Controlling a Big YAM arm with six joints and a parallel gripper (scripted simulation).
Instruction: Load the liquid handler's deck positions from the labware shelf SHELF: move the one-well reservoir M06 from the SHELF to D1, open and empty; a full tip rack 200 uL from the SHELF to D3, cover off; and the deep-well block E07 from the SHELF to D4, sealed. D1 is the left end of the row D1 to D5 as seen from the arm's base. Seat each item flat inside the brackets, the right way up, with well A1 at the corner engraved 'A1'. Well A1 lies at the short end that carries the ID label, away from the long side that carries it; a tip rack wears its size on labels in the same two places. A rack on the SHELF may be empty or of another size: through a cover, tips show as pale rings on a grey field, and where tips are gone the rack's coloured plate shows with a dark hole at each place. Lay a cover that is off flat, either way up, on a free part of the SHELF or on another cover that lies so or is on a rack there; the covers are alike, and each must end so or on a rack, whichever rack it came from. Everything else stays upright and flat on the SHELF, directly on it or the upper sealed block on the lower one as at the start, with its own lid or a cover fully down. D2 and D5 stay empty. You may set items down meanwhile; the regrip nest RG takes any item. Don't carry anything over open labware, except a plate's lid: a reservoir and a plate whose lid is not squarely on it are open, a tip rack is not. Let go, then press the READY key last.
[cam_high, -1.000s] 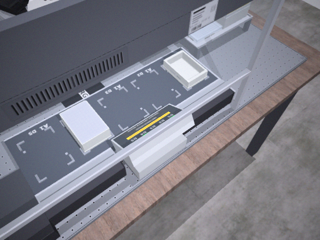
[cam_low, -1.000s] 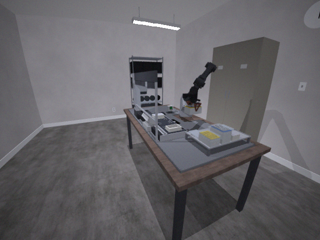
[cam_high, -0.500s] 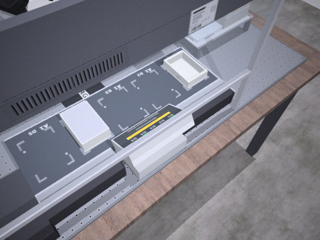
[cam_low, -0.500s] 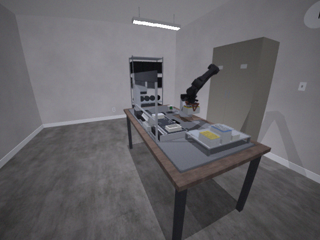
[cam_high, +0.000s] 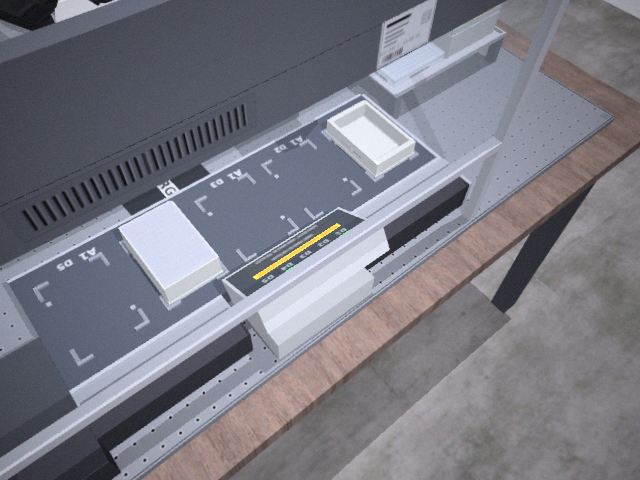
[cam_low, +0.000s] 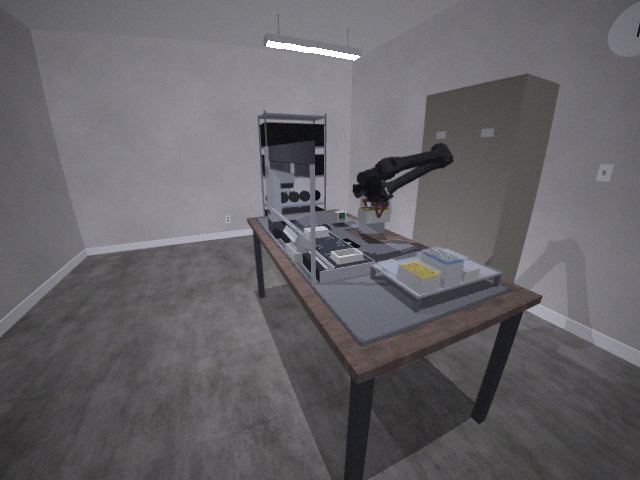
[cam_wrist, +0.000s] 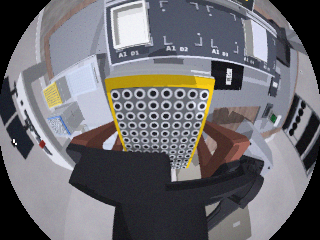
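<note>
My gripper is now 200 mm short of the sealed deep-well block, 300 mm to the left of it and 160 mm above it. Also, from my hand: clear flat plate 30 mm ahead, 250 mm to the left, 160 mm below; white one-well reservoir 170 mm ahead, 70 mm to the left, 170 mm below; yellow tip rack 10 mm behind, 10 mm to the right, 10 mm above.
</note>
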